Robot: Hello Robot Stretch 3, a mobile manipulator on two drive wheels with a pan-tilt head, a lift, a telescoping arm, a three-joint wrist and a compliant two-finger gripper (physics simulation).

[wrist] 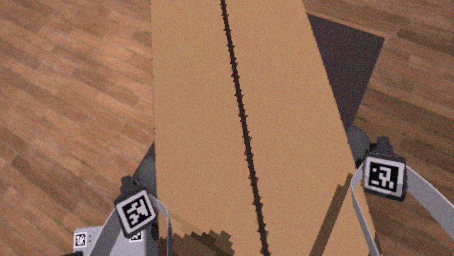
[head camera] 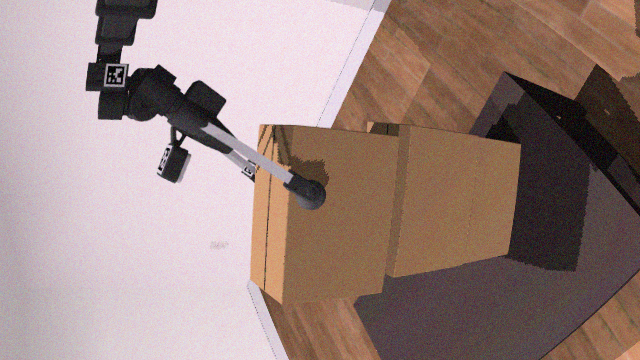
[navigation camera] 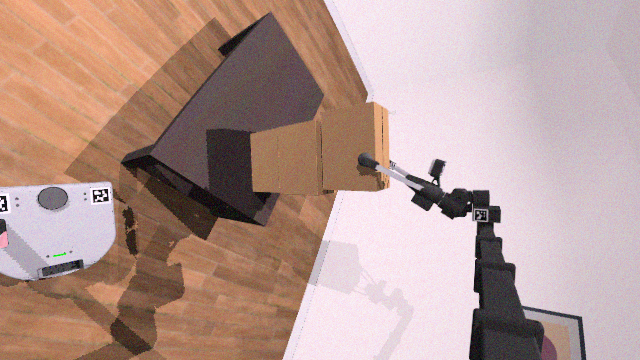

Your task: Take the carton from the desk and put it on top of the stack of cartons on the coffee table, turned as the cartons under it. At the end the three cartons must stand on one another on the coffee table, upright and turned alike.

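Seen in the pictures: gripper, fingertip midpoint: [navigation camera: 369, 157]; robot's base, origin of the base link: [navigation camera: 53, 196].
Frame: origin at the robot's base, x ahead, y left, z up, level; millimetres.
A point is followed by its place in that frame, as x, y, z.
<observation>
A brown carton [head camera: 340, 245] {161, -594, 928} [navigation camera: 350, 135] {160, -594, 941} [wrist: 200, 100] is upright between the fingers of my gripper [head camera: 280, 181] {96, -655, 974} [navigation camera: 380, 162] {96, -655, 974} [wrist: 249, 159] {96, -655, 974}, which is shut on its two sides near the top. The stack of two cartons [head camera: 450, 200] {100, -600, 698} [navigation camera: 290, 160] {100, -600, 694} stands on the dark coffee table [head camera: 450, 310] {417, -762, 451} [navigation camera: 240, 90] {408, -567, 450} [wrist: 345, 65]. The held carton is over the stack, turned nearly alike. A shaded strip of the stack's top shows beside its lower edge, so it looks a little offset. Whether it touches the stack cannot be told. The desk does not show.
A white wall [head camera: 150, 280] {1048, -2934, 842} [navigation camera: 550, 125] {380, -2461, 1851} is close behind the cartons and the arm [navigation camera: 500, 290] {-85, -316, 1279}. A framed picture [navigation camera: 582, 332] {-839, -1568, 1815} hangs on it. My base [navigation camera: 60, 225] {-90, -11, 160} [wrist: 110, 245] stands on the wooden floor [head camera: 440, 55] {-365, -1349, 0} [navigation camera: 240, 280] {-639, -809, 1} [wrist: 65, 100] beside the coffee table.
</observation>
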